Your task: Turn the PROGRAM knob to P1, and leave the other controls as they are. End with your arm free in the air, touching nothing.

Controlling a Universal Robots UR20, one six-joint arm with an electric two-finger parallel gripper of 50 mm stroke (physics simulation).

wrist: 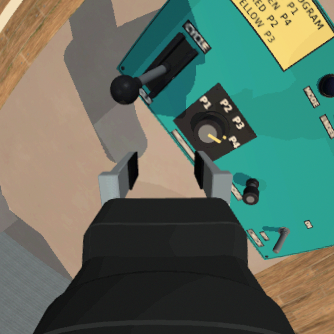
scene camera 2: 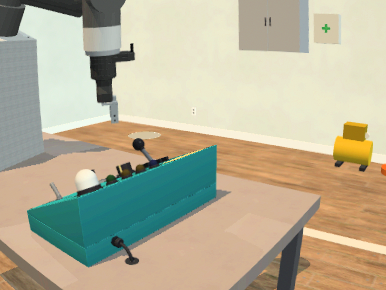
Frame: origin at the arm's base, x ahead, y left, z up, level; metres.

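Where they show: gripper, between the fingertips: [wrist: 165,162] [scene camera 2: 114,119].
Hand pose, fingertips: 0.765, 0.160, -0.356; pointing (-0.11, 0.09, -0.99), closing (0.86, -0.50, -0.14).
Note:
Each offset is from my fingertips to the top centre of the thing, as dx, dy, dz. "spot": to the spot under its first point. Level surfaces: height alone.
The PROGRAM knob @[+0.045, -0.009, -0.119] [wrist: 207,132] is a round dark knob with a grey top on a black square plate marked P1, P2, P3 and P4, in the wrist view. Its yellow pointer line points toward P4. In scene camera 2 the knob cannot be made out clearly behind the teal panel's raised back. My gripper [wrist: 165,162] [scene camera 2: 114,112] is open and empty. It hangs in the air above the teal control panel [wrist: 280,150] [scene camera 2: 150,210], off its front edge in the wrist view, and touches nothing.
The CYCLE lever with a black ball @[-0.023, +0.103, -0.079] [wrist: 124,90] [scene camera 2: 138,144] sticks up beside the knob. A small black MODE knob @[+0.060, -0.128, -0.109] [wrist: 251,192] and a grey toggle lever @[+0.074, -0.247, -0.116] [wrist: 281,240] [scene camera 2: 55,190] stand on the other side. A white dome @[spot: +0.256, -0.243, -0.059] [scene camera 2: 87,180] rises from the panel, which sits on the table @[dz -0.244] [scene camera 2: 270,200].

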